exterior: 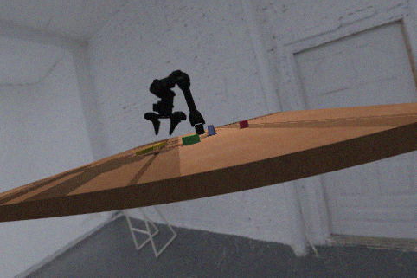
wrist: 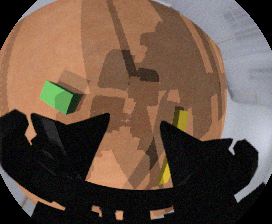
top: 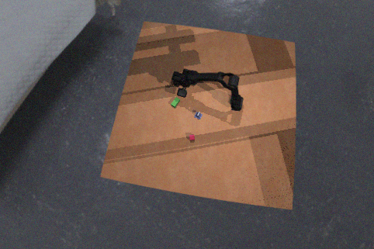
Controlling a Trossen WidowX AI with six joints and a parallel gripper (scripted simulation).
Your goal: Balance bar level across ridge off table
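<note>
My gripper tip is now 11 cm past the yellow bar, 12 cm to the left of it and 5 cm above it. From my gripper tip the other things lie so: red block (13 cm behind, 36 cm to the left, 4 cm below); then green block (3 cm ahead, 13 cm to the left, 4 cm below).
</note>
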